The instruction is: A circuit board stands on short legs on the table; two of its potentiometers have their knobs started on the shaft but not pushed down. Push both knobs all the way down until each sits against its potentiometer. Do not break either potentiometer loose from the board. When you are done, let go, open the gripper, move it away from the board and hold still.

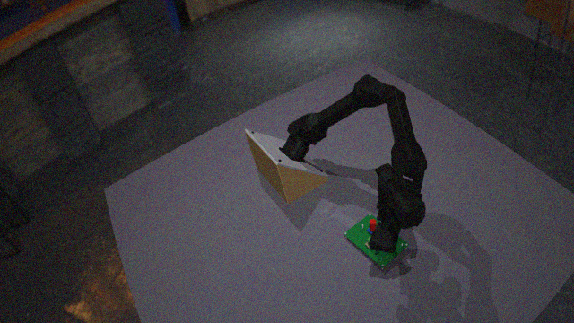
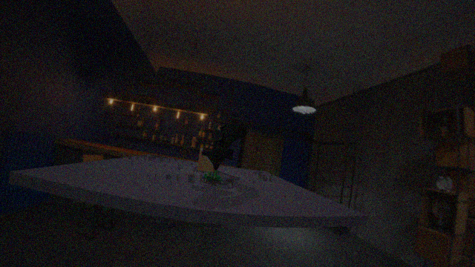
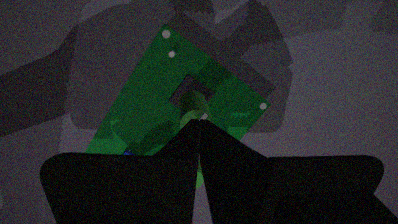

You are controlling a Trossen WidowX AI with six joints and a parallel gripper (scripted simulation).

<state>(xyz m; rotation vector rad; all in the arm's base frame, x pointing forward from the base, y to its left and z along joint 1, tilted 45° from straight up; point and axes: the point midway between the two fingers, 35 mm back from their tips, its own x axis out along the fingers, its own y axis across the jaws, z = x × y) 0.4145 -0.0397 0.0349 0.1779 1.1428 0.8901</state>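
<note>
My gripper tip is 1 cm above the green knob. Also, from my gripper tip: red knob 7 cm behind, 1 cm to the left, 2 cm below.
</note>
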